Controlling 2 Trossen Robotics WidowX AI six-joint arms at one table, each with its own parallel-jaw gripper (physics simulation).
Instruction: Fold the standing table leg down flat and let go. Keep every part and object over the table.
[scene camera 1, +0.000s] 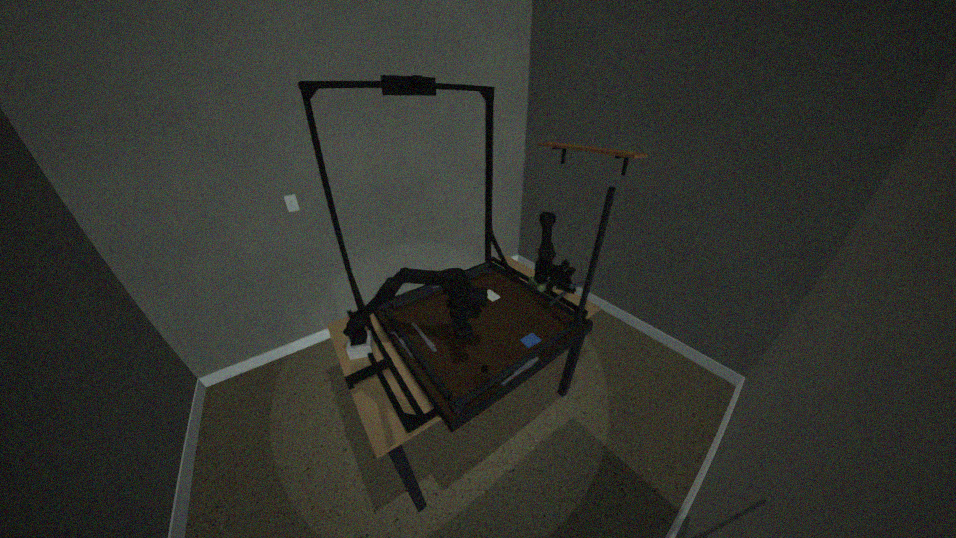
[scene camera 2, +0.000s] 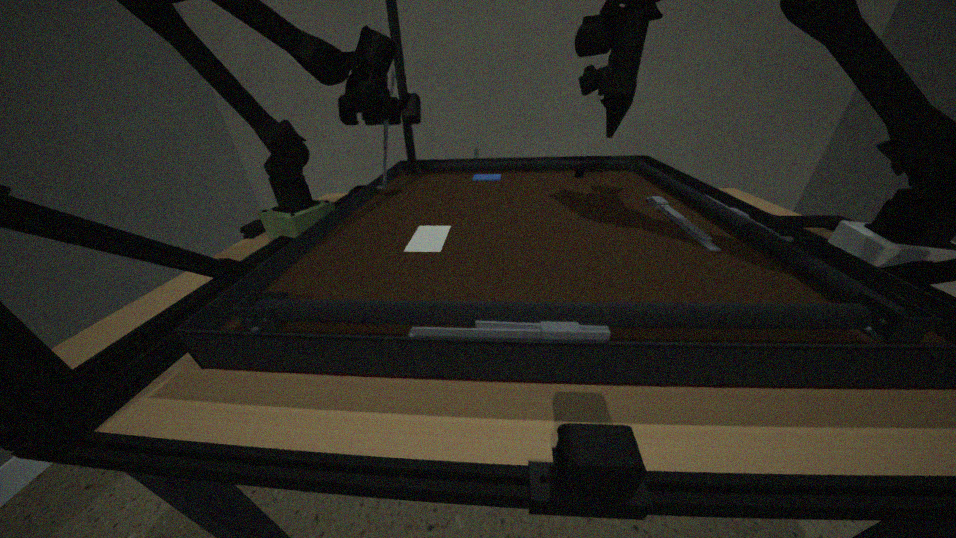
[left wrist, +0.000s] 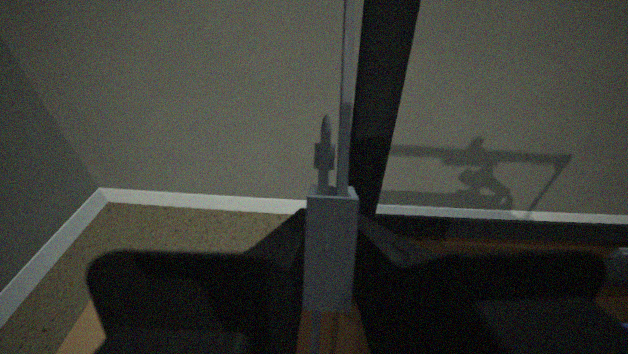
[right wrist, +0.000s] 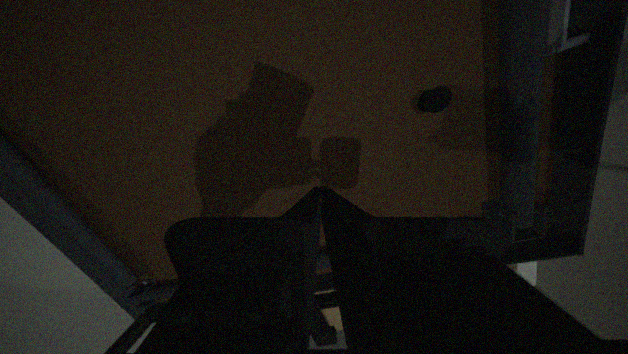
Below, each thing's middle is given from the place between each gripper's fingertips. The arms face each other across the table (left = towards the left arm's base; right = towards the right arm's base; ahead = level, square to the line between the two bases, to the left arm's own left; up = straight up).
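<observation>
From my left hand, the small black object (right wrist: 437, 99) is 50 cm to the right, 7 cm ahead and 14 cm below. The white card (scene camera 2: 426, 238) is 35 cm behind that hand, and I see it 16 cm below the hand and 23 cm to the right of it.
Counted from my right hand, the white card is 31 cm to the left, 30 cm behind and 12 cm below. The small black object is 13 cm ahead of my right hand, 10 cm below it and 4 cm to the left of it.
</observation>
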